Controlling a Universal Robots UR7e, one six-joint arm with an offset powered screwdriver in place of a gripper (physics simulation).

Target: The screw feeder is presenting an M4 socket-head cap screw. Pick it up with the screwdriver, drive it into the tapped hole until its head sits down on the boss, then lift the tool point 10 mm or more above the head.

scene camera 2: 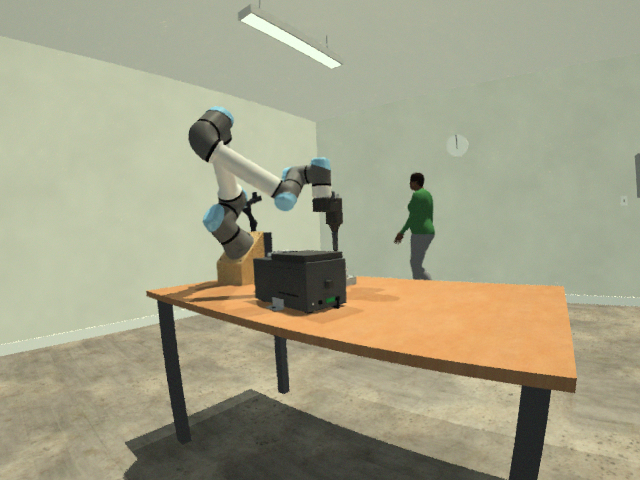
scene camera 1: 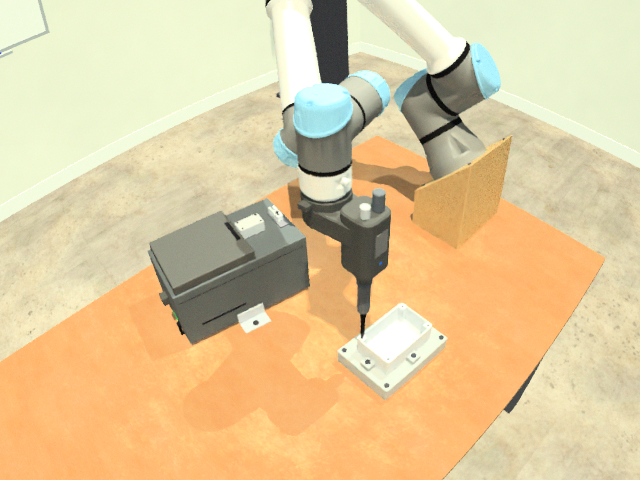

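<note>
The black screwdriver (scene camera 1: 362, 336) is upright, its thin bit ending at the left corner of the white open-topped box (scene camera 1: 410, 348). Whether the bit touches the corner boss, or stands slightly above it, cannot be told. No screw can be made out at the tip. In scene camera 2 the screwdriver's lower end (scene camera 2: 335, 249) is partly hidden behind the feeder. The box sits on a pale base plate (scene camera 1: 399, 381), a bit of which shows in scene camera 2 (scene camera 2: 352, 280). The dark screw feeder (scene camera 1: 258, 276) (scene camera 2: 281, 281) stands left of the box in scene camera 1, with a small light pick-up part (scene camera 1: 277, 214) on top.
A tan angled board (scene camera 1: 460, 201) (scene camera 2: 237, 271) stands by the arm's base on the orange table (scene camera 1: 129, 413) (scene camera 2: 465, 320). A small metal bracket (scene camera 1: 254, 317) (scene camera 2: 277, 302) is at the feeder's side. A person in green (scene camera 2: 422, 211) stands beyond the table.
</note>
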